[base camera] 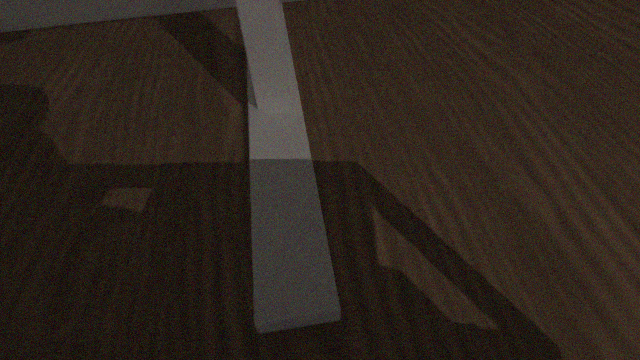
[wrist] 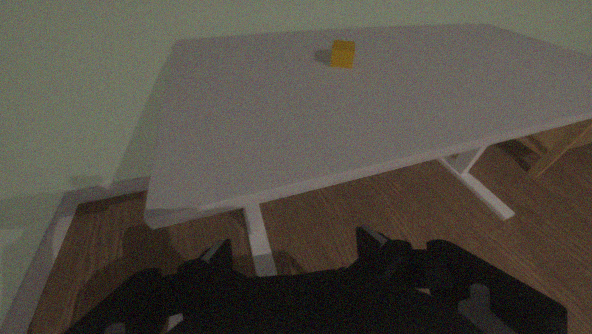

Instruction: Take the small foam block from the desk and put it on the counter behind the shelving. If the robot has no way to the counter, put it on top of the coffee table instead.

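Frame: origin at the arm's base, x back, y up, z left, level; centimetres.
Seen in the pictures: gripper, fingertip midpoint: [wrist: 294, 247].
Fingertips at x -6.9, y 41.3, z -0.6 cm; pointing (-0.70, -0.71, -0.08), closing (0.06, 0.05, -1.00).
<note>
Offsets run from my fingertips to a thing's top centre. "spot": to the spot under its first point. Level surfaces: height alone.
The small foam block @[dx -58.0, dy -4.4, dz -22.2 cm] [wrist: 343, 54] is a yellow-orange cube. It sits on the pale desk @[dy -8.9 cm] [wrist: 280, 115] near its back edge in the wrist view, with a shadow to its left. My gripper [wrist: 294, 247] is open and empty, at the bottom of the wrist view. The block is well beyond the fingertips, and the desk's front edge also lies beyond them. The counter, the shelving and the coffee table cannot be made out in these views.
A white desk foot [base camera: 292, 225] [wrist: 261, 245] runs along the wooden floor @[dy -81.0 cm] [base camera: 450, 125] [wrist: 350, 210]. A second foot [wrist: 482, 192] is further right. A wooden piece of furniture @[spot: dx -60.5, dy -60.0, dz -161.0 cm] [wrist: 560, 152] stands beyond the desk at the right. A green wall [wrist: 75, 90] is behind the desk.
</note>
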